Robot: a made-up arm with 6 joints. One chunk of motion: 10 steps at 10 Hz.
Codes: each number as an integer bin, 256 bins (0 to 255) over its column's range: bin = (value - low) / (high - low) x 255, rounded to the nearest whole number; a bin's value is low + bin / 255 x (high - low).
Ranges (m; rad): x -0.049..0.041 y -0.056..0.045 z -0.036..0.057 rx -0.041..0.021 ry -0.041..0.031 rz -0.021..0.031
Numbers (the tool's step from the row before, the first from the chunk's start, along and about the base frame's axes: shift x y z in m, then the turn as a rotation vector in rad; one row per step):
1: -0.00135 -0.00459 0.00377 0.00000 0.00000 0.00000
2: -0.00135 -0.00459 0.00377 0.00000 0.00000 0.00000
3: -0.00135 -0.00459 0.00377 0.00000 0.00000 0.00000
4: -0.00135 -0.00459 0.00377 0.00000 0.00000 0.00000
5: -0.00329 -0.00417 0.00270 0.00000 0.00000 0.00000
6: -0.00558 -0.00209 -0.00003 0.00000 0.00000 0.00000
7: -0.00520 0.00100 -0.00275 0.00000 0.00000 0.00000
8: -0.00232 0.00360 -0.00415 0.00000 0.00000 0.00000
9: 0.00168 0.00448 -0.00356 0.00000 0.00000 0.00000
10: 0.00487 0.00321 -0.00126 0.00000 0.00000 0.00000
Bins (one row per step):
1: 135 130 109 169 145 103
2: 135 130 109 169 145 103
3: 135 130 109 169 145 103
4: 135 130 109 169 145 103
5: 130 131 106 169 145 103
6: 123 136 99 169 145 103
7: 124 144 91 169 145 103
8: 132 150 87 169 145 103
9: 144 153 89 169 145 103
10: 153 149 95 169 145 103

